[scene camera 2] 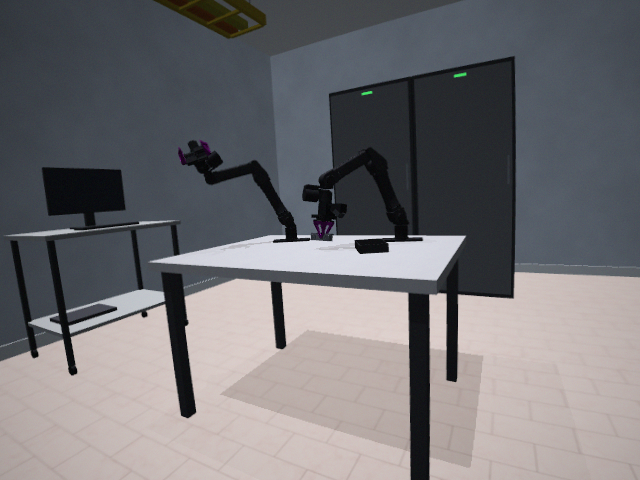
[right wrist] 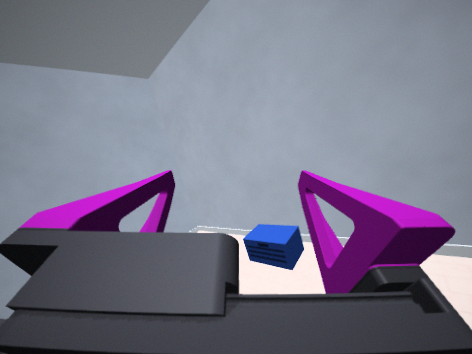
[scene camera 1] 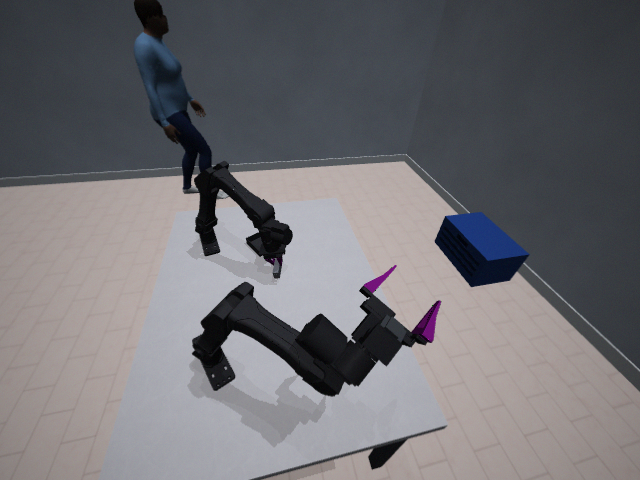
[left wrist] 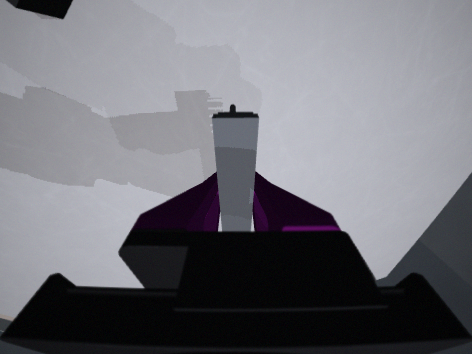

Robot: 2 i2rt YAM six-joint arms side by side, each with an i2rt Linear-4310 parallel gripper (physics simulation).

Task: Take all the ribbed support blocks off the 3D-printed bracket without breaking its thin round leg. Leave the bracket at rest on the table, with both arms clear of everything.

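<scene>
The bracket [scene camera 1: 276, 269] [scene camera 2: 329, 237] [left wrist: 236, 135] is a long grey bar with a dark far end and a small dark round stub in the left wrist view. My left gripper [scene camera 1: 276, 261] [scene camera 2: 322, 235] [left wrist: 236, 177] points down and is shut on it. The bracket appears slightly above the table [scene camera 1: 310, 222] [scene camera 2: 289, 268] [left wrist: 350, 100]; comb-like teeth show in its shadow. Its underside, ribbed support blocks and thin leg cannot be made out. My right gripper [scene camera 1: 417, 283] [scene camera 2: 190, 145] [right wrist: 236, 177] is open and empty, raised high.
A low black tray [scene camera 2: 371, 246] [scene camera 1: 254, 243] stands close beside the left gripper; a black corner [left wrist: 45, 7] shows at the left wrist view's top left. A blue box [scene camera 1: 483, 248] [right wrist: 274, 245] is beyond the table. A person [scene camera 1: 162, 77] stands behind the table.
</scene>
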